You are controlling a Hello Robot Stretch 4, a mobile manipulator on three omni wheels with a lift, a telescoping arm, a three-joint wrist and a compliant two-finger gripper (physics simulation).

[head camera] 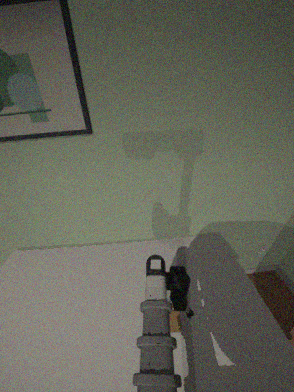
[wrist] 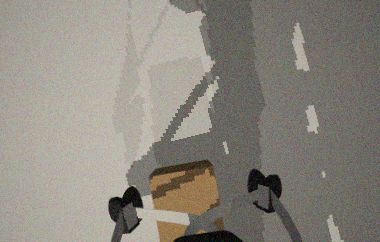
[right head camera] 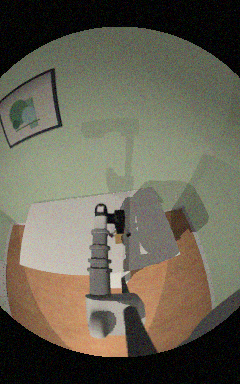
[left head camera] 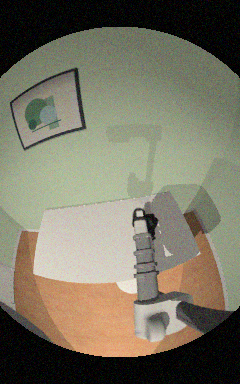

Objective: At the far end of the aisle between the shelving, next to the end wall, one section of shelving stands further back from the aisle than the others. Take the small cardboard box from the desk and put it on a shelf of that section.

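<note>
The small cardboard box is on the white desk, partly hidden by the arm and wrist in the head views. My gripper is open. In the wrist view its two fingertips stand on either side of the box, with a narrow gap on the left and a wider one on the right. The lower part of the box is hidden behind the gripper's own parts. The shelving does not show in these views.
A green wall stands behind the desk, with a framed picture at left. Wooden floor lies in front of the desk. A pale rounded object shows at the desk's front edge. Shadows cover the desk's right part.
</note>
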